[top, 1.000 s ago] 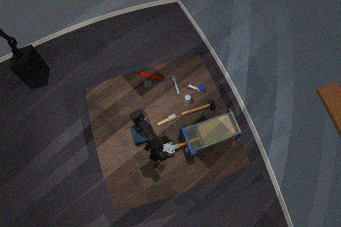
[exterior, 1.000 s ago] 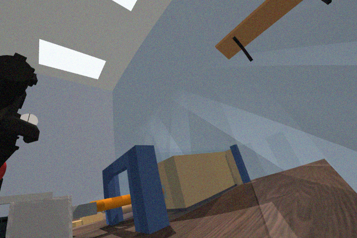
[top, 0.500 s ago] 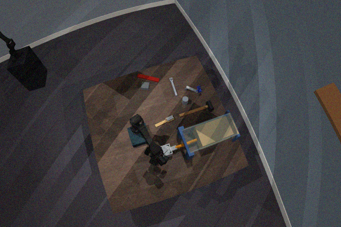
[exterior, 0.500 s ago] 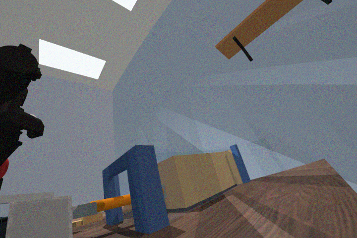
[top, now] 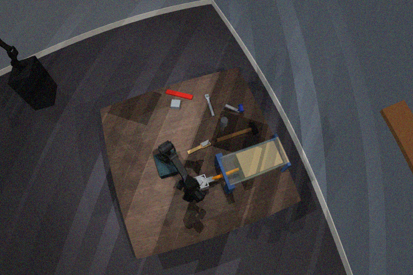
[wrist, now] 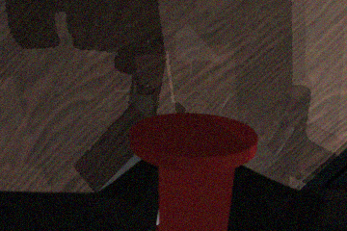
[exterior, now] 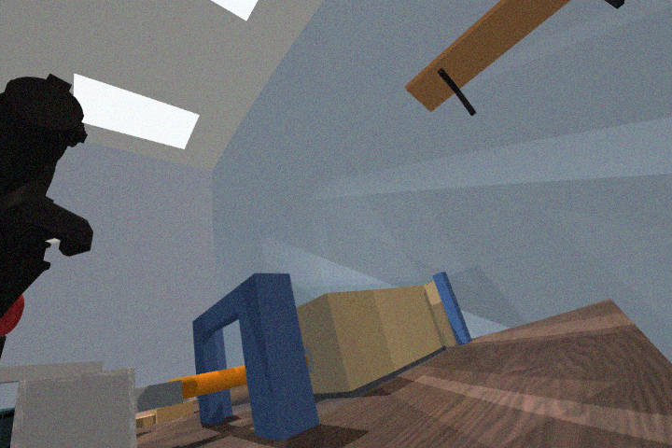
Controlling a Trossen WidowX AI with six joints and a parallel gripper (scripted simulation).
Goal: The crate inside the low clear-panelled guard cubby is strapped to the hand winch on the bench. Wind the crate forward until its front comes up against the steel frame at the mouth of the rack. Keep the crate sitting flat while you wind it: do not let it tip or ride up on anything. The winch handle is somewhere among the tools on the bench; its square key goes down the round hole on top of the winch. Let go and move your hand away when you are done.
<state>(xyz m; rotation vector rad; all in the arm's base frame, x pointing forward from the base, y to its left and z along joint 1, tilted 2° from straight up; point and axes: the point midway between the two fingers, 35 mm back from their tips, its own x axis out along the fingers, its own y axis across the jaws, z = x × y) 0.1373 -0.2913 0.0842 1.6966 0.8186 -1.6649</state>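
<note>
Now: the blue steel frame 23 cm ahead of my gripper tip, 9 cm to the left of it and 1 cm below it. Also, from my gripper tip: red-knobbed winch handle (3 cm ahead, 3 cm to the left, 1 cm below); then red knob (2 cm above); then grey winch (6 cm ahead, 6 cm to the left, 8 cm below).
</note>
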